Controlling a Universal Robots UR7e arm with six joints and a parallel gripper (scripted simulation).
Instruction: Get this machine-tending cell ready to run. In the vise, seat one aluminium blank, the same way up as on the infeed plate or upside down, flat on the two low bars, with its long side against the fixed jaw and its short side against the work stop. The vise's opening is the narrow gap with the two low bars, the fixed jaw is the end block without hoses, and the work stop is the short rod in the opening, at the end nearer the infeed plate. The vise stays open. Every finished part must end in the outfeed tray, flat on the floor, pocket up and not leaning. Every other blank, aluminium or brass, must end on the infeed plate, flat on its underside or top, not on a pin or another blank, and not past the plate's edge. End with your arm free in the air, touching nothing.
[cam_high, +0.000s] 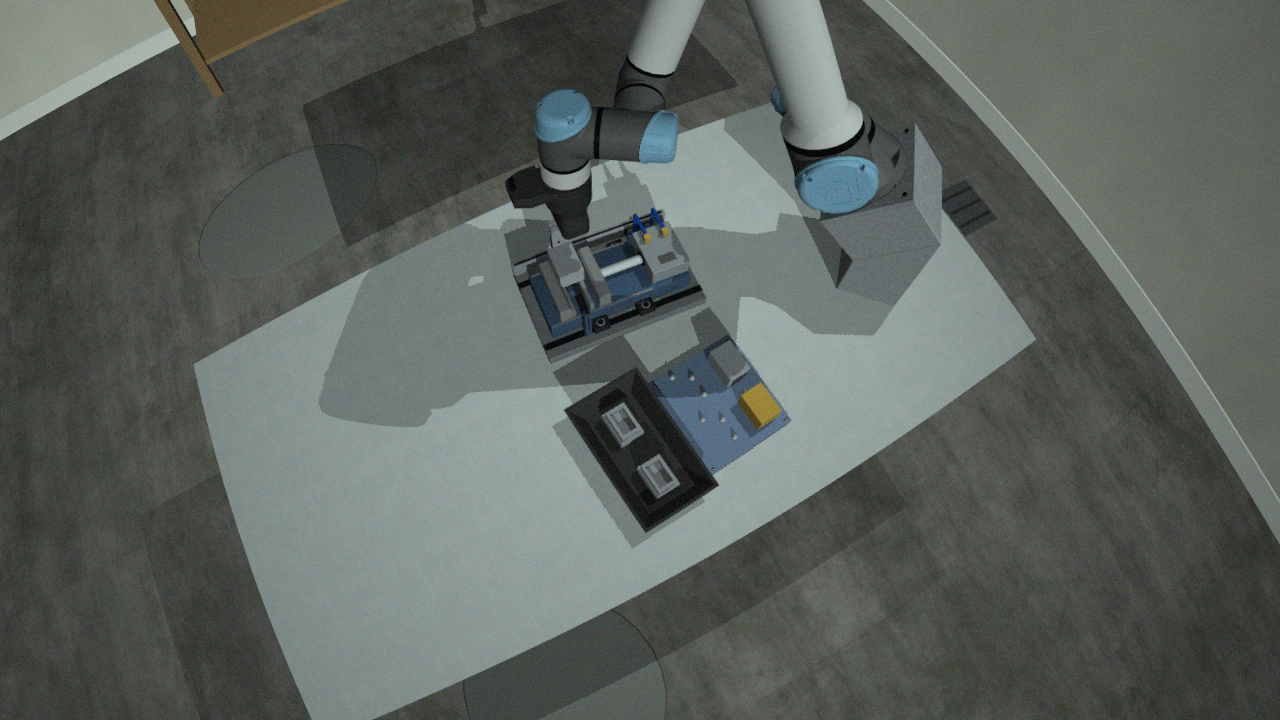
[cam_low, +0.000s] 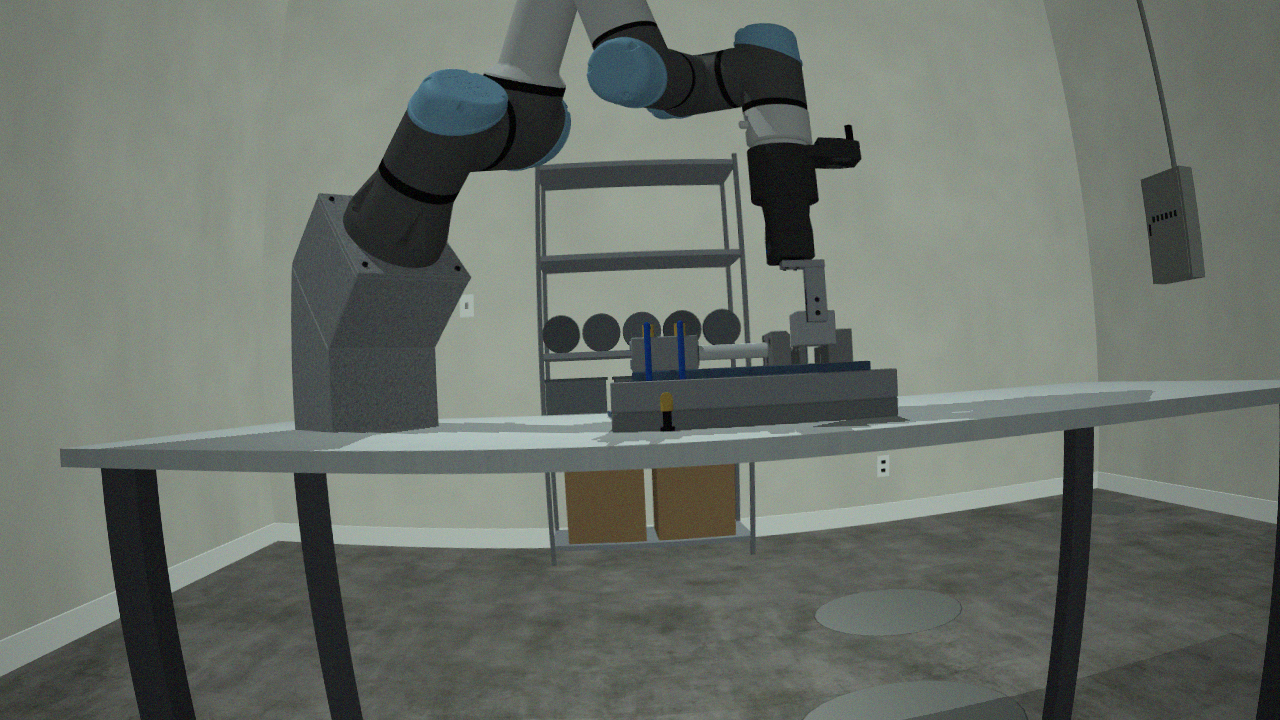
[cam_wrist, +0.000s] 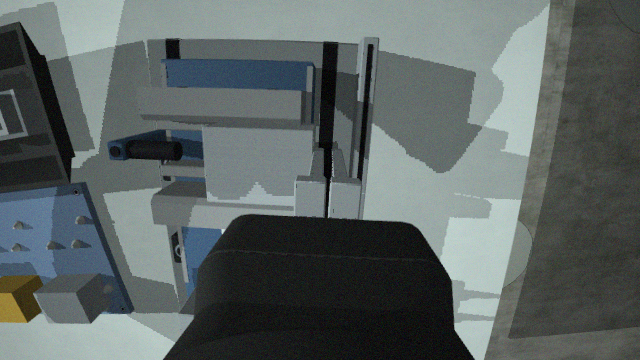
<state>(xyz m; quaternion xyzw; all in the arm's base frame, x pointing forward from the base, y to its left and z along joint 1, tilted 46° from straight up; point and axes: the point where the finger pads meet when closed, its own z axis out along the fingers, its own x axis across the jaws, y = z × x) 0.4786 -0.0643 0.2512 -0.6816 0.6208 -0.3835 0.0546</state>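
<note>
The fixed jaw lies 6 cm to the left of my hand, 4 cm below it and 4 cm ahead of it. Round my hand: vise 8 cm below, 7 cm to the left, 6 cm behind; piston rod 8 cm behind, 7 cm to the left, 4 cm below; hose block 16 cm behind, 8 cm to the left, 4 cm below.
</note>
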